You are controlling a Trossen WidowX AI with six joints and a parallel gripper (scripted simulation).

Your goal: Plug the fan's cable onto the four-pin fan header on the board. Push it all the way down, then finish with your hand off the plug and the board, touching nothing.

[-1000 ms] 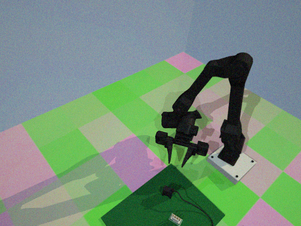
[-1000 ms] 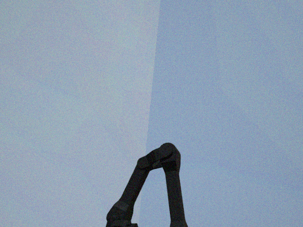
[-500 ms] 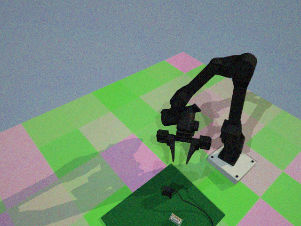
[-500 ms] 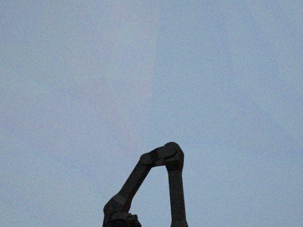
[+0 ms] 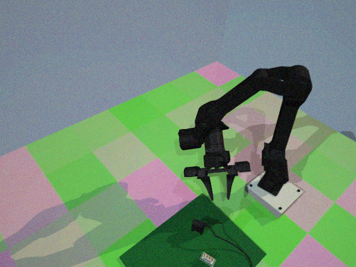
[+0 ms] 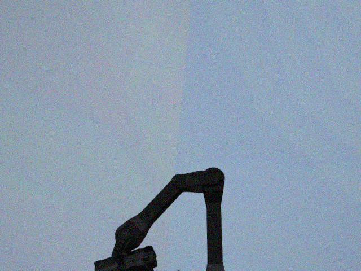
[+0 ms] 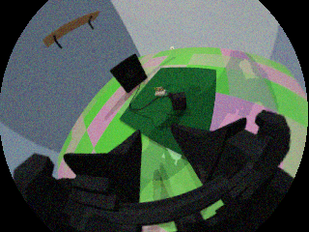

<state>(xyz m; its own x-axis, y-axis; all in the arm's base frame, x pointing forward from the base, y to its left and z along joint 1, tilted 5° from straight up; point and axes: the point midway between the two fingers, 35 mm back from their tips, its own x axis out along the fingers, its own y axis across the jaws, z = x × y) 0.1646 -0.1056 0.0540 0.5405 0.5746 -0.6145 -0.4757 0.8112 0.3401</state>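
Now: gripper tip 9 cm short of the black plug, 4 cm above it and 1 cm to the left of it. The rest, counted from my gripper tip: black fan (20 cm ahead, 19 cm to the left, 1 cm below); then header (13 cm ahead, 7 cm below, 5 cm to the left); then dark green board (15 cm ahead, 8 cm below, 2 cm to the left).
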